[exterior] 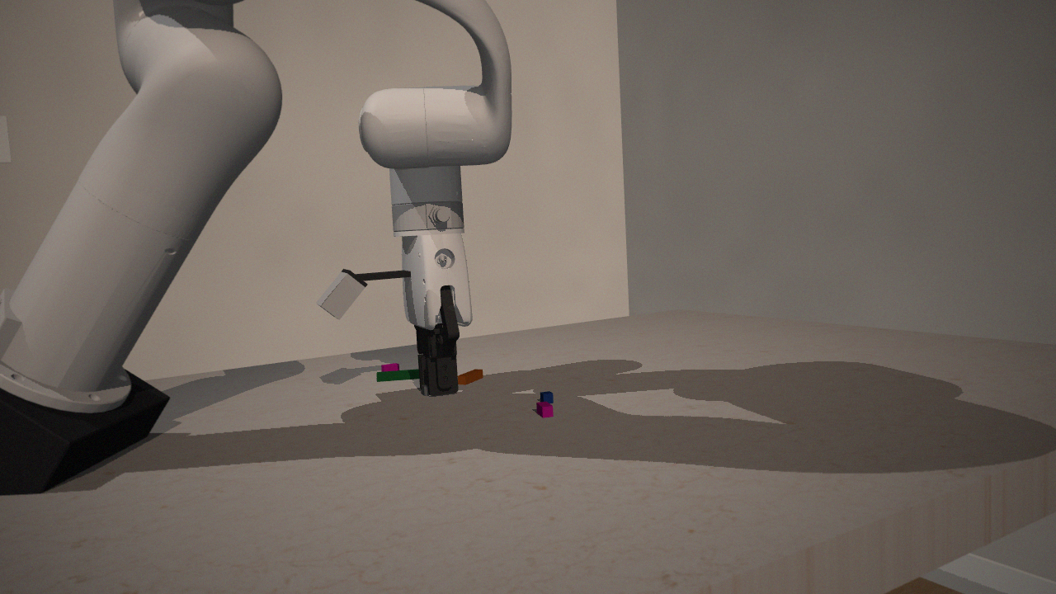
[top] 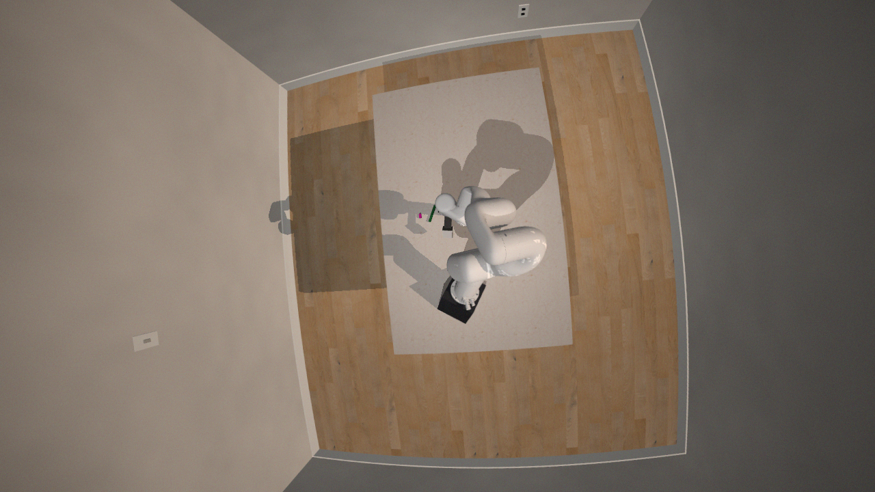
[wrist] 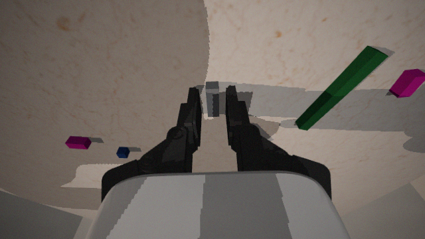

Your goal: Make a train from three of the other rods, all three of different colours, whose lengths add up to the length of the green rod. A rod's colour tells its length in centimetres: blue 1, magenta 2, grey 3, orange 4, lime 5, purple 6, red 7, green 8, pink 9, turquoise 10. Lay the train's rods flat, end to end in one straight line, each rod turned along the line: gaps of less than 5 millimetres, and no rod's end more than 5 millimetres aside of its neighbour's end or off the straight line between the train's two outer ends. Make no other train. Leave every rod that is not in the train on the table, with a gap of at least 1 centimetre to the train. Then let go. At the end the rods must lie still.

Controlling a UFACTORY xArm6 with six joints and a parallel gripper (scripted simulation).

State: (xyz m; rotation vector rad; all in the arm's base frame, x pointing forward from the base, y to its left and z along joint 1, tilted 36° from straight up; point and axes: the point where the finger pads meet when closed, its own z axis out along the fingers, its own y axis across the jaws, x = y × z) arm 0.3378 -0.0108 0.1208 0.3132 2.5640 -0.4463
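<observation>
My hand is 20 mm above the grey rod. Round my hand: green rod: 30 mm ahead, 100 mm to the left, 20 mm below; blue rod: 30 mm ahead, 130 mm to the right, 20 mm below; orange rod: 60 mm ahead, 20 mm to the left, 20 mm below.
</observation>
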